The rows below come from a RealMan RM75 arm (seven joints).
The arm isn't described. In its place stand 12 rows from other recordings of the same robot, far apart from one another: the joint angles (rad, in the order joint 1, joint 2, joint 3, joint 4, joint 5, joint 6, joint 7), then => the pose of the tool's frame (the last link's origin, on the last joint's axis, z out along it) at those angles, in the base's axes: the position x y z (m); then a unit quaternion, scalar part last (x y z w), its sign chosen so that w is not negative.
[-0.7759, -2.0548, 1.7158, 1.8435, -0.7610, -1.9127, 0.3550] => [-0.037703 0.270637 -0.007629 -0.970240 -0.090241 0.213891 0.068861]
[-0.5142, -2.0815, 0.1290, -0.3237, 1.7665, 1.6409, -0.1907] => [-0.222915 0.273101 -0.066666 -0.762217 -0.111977 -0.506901 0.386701]
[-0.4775, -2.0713, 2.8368, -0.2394, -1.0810, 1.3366, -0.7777] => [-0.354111 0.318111 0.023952 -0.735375 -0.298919 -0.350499 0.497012]
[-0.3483, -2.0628, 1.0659, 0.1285, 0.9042, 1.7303, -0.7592] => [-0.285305 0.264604 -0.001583 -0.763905 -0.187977 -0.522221 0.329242]
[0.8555, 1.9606, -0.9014, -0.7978, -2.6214, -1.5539, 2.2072] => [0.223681 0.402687 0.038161 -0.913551 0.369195 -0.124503 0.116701]
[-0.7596, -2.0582, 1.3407, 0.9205, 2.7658, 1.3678, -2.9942] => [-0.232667 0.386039 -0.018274 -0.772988 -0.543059 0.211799 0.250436]
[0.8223, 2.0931, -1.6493, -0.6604, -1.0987, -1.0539, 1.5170] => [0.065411 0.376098 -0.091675 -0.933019 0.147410 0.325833 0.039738]
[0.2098, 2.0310, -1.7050, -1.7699, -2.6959, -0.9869, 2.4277] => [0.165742 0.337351 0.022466 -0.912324 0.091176 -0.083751 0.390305]
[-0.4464, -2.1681, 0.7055, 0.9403, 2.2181, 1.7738, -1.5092] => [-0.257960 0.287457 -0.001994 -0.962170 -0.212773 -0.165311 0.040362]
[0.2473, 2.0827, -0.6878, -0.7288, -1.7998, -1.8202, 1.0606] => [0.297135 0.243915 0.028148 -0.921854 0.113014 0.327403 0.173843]
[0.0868, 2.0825, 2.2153, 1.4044, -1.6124, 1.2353, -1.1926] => [0.260792 0.307570 0.129338 -0.815018 0.322530 0.308649 0.369398]
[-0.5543, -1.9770, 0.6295, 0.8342, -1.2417, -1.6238, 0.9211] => [-0.243671 0.362391 0.086564 -0.809493 -0.485315 -0.316501 0.094965]
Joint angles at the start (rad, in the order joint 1, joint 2, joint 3, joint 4, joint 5, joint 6, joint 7):
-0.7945, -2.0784, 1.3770, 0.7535, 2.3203, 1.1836, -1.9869
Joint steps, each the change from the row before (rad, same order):
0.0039, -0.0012, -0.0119, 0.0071, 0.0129, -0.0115, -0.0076
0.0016, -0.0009, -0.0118, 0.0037, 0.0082, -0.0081, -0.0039
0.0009, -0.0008, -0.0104, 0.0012, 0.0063, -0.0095, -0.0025
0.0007, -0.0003, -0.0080, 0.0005, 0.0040, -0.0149, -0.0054
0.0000, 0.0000, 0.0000, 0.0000, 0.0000, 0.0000, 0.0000
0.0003, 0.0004, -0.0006, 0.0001, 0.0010, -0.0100, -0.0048
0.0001, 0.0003, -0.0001, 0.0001, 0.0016, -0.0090, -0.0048
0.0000, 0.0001, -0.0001, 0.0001, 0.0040, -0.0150, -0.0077
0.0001, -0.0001, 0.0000, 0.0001, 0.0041, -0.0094, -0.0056
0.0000, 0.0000, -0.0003, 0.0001, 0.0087, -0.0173, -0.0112
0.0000, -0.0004, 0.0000, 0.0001, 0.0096, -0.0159, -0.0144
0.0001, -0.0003, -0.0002, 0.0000, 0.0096, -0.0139, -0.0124
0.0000, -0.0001, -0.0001, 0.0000, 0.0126, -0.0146, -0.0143
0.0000, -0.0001, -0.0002, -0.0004, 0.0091, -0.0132, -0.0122
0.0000, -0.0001, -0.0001, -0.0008, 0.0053, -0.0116, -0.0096
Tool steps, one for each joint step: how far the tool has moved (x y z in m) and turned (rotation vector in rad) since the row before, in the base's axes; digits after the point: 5 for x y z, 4 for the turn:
-0.00104, 0.00270, 0.00227, 0.0226, 0.0011, 0.0050
-0.00049, 0.00226, 0.00187, 0.0171, -0.0017, 0.0040
-0.00059, 0.00215, 0.00149, 0.0161, -0.0019, 0.0035
-0.00044, 0.00272, 0.00144, 0.0206, -0.0030, 0.0047
0.00000, 0.00000, 0.00000, 0.0000, 0.0000, 0.0000
-0.00019, 0.00150, 0.00058, 0.0115, -0.0005, 0.0023
-0.00017, 0.00133, 0.00048, 0.0101, 0.0003, 0.0020
-0.00030, 0.00215, 0.00069, 0.0164, 0.0015, 0.0025
-0.00037, 0.00130, 0.00043, 0.0103, 0.0022, 0.0019
-0.00079, 0.00248, 0.00097, 0.0195, 0.0047, 0.0041
-0.00080, 0.00216, 0.00078, 0.0185, 0.0044, 0.0068
-0.00089, 0.00189, 0.00079, 0.0162, 0.0048, 0.0056
-0.00120, 0.00205, 0.00104, 0.0175, 0.0071, 0.0062
-0.00088, 0.00179, 0.00085, 0.0155, 0.0042, 0.0056
-0.00055, 0.00149, 0.00059, 0.0131, 0.0014, 0.0046

